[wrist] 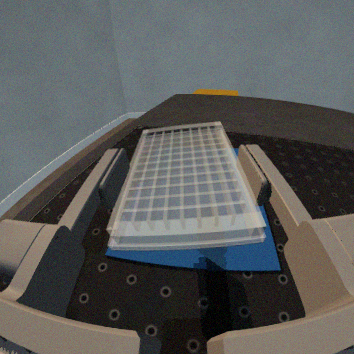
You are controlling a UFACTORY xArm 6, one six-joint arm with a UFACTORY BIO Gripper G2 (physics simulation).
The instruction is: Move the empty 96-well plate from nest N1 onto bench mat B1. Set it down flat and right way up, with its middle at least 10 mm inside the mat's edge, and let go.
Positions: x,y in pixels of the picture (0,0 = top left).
Scene:
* gripper: 181,155
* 96-well plate: 185,189
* blue bench mat: 262,256

